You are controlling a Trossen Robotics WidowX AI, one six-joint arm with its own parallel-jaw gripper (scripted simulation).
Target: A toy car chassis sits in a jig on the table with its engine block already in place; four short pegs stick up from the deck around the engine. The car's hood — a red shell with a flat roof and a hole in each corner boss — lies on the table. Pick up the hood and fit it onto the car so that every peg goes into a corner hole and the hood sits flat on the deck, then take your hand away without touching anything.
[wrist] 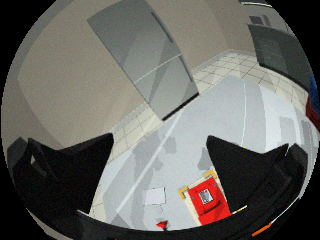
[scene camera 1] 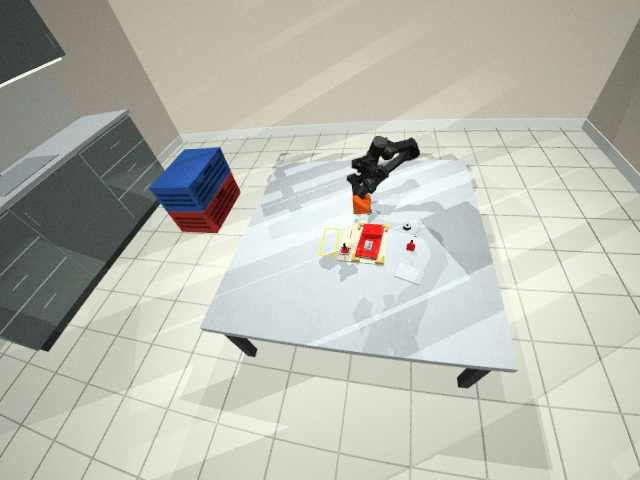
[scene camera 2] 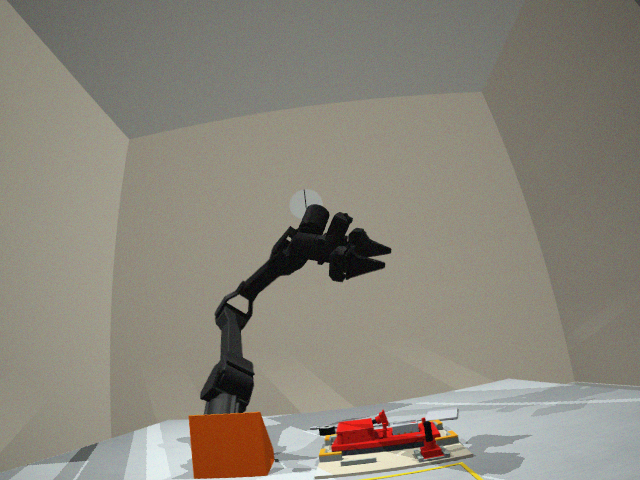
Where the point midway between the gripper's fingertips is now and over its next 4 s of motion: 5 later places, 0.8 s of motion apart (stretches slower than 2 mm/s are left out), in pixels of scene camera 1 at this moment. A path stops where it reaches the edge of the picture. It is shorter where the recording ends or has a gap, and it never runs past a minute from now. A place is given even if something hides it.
The gripper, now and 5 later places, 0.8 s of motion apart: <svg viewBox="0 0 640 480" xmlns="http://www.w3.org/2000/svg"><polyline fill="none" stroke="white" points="361,193 368,221 372,222 372,224 372,226 372,228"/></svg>
